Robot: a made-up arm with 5 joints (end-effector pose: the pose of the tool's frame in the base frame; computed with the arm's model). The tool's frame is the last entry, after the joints. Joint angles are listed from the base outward.
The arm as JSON. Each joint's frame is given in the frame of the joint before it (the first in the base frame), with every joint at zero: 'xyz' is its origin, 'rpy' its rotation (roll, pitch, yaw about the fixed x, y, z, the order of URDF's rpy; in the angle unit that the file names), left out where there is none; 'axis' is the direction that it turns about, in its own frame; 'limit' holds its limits. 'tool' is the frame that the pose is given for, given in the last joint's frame.
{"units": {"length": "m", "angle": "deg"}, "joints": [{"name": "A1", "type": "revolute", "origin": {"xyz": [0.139, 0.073, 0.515]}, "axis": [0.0, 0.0, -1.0], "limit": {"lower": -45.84, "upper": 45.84}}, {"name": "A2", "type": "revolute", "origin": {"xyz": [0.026, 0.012, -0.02]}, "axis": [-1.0, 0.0, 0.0], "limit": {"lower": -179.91, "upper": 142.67}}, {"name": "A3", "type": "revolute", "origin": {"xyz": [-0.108, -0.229, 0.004]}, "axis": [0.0, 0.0, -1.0], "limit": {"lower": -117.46, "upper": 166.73}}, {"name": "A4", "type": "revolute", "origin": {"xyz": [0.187, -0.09, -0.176]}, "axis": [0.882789, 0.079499, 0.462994], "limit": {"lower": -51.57, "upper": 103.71}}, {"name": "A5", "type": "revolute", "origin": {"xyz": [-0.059, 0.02, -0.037]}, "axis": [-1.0, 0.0, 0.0], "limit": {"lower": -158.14, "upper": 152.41}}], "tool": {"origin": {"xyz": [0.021, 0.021, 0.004], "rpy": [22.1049, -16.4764, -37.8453]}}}
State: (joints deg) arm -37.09 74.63 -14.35 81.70 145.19
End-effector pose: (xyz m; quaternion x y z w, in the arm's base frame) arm 0.3358 -0.0849 0.6933 -0.4968 -0.5580 0.5929 0.3006
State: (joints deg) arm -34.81 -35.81 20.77 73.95 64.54
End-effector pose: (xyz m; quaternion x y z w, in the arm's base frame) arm 0.2338 -0.0414 0.1635 0.4993 -0.0634 -0.0140 0.8640
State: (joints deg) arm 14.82 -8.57 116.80 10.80 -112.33
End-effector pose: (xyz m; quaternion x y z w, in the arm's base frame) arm -0.1473 -0.1412 0.2597 -0.5331 0.6736 0.4783 0.1825
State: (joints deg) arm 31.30 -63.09 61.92 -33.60 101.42
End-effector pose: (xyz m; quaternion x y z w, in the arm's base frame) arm 0.0804 0.1529 0.0233 -0.4138 0.4464 -0.3537 0.7103
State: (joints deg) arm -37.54 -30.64 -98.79 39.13 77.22
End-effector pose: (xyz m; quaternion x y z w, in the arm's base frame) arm 0.0712 0.0714 0.2745 0.4609 -0.3739 0.7115 0.3763
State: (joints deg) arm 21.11 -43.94 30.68 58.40 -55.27
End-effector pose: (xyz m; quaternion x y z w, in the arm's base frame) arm 0.0866 -0.0538 0.1212 0.9614 -0.0215 -0.2704 0.0471
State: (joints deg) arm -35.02 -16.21 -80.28 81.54 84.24
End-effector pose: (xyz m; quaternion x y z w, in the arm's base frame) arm 0.1652 0.0268 0.2912 0.4731 -0.0978 0.7486 0.4541
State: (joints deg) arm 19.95 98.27 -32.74 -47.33 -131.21
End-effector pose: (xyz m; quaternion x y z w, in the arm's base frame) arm 0.1758 -0.1028 0.7456 0.0479 -0.0877 -0.3780 0.9204
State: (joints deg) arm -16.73 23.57 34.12 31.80 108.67
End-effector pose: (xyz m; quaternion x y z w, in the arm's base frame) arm 0.2557 -0.3104 0.4394 -0.6413 -0.3938 -0.0800 0.6536
